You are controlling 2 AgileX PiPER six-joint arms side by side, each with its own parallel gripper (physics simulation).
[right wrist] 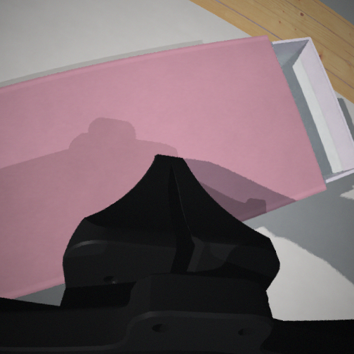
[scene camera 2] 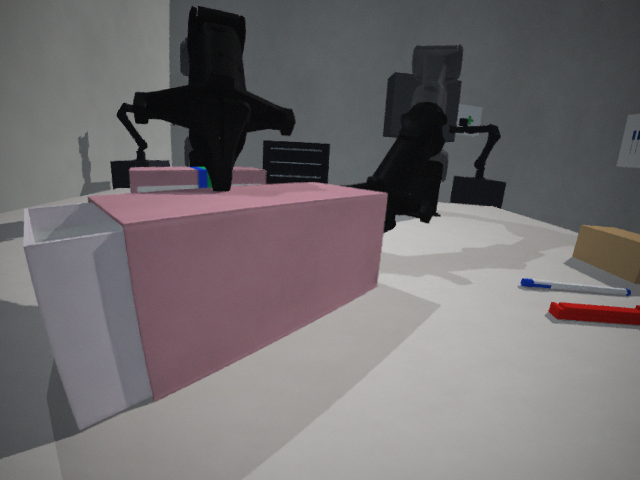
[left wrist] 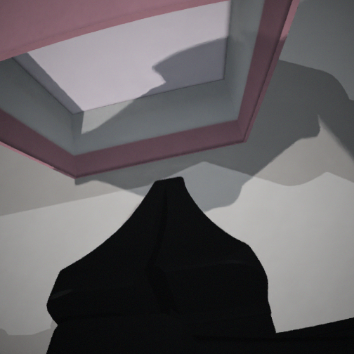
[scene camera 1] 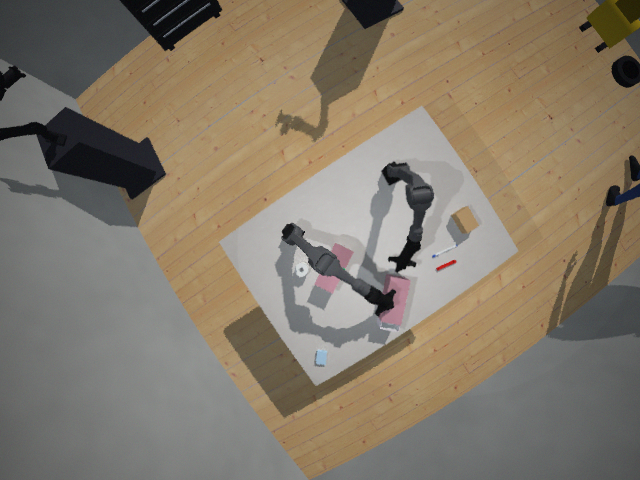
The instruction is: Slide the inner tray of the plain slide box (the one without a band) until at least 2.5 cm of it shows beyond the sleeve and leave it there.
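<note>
The plain slide box's pink sleeve [scene camera 1: 402, 289] [scene camera 2: 248, 268] [left wrist: 155, 150] [right wrist: 200, 90] lies near the table's edge. Its white inner tray [scene camera 1: 389, 326] [scene camera 2: 67, 310] [right wrist: 325, 100] sticks out of one end; the amount in centimetres cannot be read. At the opposite end, the left wrist view shows the tray's pale end wall [left wrist: 125, 70] recessed inside the sleeve. My left gripper [scene camera 1: 400, 268] [scene camera 2: 390, 225] [left wrist: 172, 195] is shut and empty, outside this recessed end. My right gripper [scene camera 1: 387, 303] [scene camera 2: 222, 188] [right wrist: 166, 173] is shut and empty, its tips at the sleeve's top; contact is unclear.
A banded pink box [scene camera 1: 341, 254] [scene camera 2: 165, 172] lies behind the right arm. A tan block [scene camera 1: 465, 219] [scene camera 2: 610, 248], a pen [scene camera 1: 444, 251] [scene camera 2: 584, 286] and a red object [scene camera 1: 445, 265] [scene camera 2: 594, 313] lie to the right. A light blue block [scene camera 1: 321, 357] is near the lower corner in scene camera 1.
</note>
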